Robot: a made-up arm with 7 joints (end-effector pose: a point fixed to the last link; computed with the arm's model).
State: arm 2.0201 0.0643 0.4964 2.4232 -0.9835 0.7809 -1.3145
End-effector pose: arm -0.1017 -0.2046 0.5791 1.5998 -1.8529 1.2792
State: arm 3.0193 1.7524 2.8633 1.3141 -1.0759 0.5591 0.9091
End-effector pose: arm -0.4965 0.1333 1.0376 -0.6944 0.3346 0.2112
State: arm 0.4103 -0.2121 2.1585 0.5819 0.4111 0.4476 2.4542
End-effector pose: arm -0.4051 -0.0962 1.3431 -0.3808 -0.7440 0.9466
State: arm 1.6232 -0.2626 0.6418 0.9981 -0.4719 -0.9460 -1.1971
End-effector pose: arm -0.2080 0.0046 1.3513 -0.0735 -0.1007 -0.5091
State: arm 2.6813 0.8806 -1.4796 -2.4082 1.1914 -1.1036 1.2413
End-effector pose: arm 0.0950 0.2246 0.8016 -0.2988 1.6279 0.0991
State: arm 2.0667 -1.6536 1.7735 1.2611 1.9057 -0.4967 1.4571
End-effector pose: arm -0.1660 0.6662 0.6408 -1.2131 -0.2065 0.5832
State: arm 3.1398 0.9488 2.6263 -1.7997 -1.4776 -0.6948 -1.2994
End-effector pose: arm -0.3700 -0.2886 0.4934 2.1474 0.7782 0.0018
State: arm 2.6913 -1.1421 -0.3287 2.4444 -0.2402 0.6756 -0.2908
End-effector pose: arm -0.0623 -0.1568 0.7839 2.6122 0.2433 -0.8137
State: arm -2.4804 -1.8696 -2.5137 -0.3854 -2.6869 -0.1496 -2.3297
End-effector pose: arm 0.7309 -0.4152 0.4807 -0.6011 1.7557 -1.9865
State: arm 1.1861 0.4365 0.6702 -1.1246 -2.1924 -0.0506 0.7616
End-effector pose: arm 0.2579 0.1804 1.3308 -0.5410 0.7057 -0.1772
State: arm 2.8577 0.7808 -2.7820 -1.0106 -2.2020 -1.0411 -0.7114
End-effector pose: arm -0.6325 -0.1251 0.9080 1.9143 0.9909 -1.8566
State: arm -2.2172 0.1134 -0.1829 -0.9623 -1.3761 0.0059 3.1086
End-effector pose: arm 0.2849 -0.2841 1.3047 0.7757 0.7504 0.9824
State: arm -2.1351 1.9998 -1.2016 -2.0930 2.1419 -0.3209 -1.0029
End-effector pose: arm 0.2132 0.3361 0.8604 -0.1093 1.2923 0.6326
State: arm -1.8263 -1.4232 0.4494 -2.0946 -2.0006 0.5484 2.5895
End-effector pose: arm -0.2178 -0.2134 0.2871 2.4258 -1.3408 -0.9920
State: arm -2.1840 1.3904 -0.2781 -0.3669 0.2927 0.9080 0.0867
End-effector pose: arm -0.3845 0.6263 0.8869 -2.0934 1.5444 0.9344
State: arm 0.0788 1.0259 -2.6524 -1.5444 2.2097 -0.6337 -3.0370
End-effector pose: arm 0.4733 -0.3796 0.5816 1.3335 -1.0726 1.9752
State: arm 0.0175 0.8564 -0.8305 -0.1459 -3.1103 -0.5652 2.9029
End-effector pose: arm 0.5818 0.0487 1.2071 0.3713 1.5998 1.2867
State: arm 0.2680 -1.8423 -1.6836 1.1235 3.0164 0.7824 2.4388
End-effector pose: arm -0.4588 0.5339 0.3544 -2.1315 0.3654 0.9237
